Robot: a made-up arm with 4 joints.
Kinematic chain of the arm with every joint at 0, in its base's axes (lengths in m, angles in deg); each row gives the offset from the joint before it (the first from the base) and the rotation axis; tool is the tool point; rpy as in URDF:
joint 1: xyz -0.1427 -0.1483 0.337 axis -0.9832 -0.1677 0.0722
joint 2: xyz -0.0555 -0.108 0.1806 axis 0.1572 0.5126 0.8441
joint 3: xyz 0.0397 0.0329 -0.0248 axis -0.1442 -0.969 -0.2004
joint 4: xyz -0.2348 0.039 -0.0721 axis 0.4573 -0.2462 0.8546
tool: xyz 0.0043 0.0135 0.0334 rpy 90 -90 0
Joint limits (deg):
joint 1: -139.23..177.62
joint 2: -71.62..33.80
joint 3: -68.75..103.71
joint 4: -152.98..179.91
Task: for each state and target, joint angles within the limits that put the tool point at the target. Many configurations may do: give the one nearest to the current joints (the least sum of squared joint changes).
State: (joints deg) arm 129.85 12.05 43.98 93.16
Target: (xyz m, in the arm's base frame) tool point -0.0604 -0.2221 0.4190
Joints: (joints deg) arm 78.86 -15.41 91.09 88.21
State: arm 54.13 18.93 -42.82 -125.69
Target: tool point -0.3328 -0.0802 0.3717
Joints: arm 55.89 -30.21 -16.44 -120.77
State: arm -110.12 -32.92 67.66 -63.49
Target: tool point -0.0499 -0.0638 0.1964
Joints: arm -119.08 -31.24 96.32 -57.68
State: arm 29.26 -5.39 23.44 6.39
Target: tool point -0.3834 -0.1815 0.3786
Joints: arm 14.07 14.29 26.49 5.66
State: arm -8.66 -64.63 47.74 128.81
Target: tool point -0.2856 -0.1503 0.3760
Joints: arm -26.70 -39.92 4.67 134.84
